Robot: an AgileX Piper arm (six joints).
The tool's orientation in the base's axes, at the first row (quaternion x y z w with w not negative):
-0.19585 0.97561 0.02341 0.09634
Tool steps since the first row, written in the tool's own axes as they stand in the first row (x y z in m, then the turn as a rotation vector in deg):
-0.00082 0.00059 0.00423 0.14 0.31 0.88
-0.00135 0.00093 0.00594 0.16 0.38 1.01
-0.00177 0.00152 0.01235 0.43 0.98 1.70
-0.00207 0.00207 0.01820 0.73 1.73 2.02
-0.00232 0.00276 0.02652 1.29 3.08 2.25
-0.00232 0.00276 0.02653 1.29 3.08 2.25
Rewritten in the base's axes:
0.00127 0.00121 -0.00398 -0.09 0.31 -0.89
0.00192 0.00186 -0.00555 -0.11 0.37 -1.02
0.00322 0.00310 -0.01175 -0.46 0.88 -1.74
0.00433 0.00421 -0.01742 -0.97 1.49 -2.11
0.00577 0.00563 -0.02552 -1.96 2.54 -2.44
0.00578 0.00563 -0.02553 -1.96 2.54 -2.44

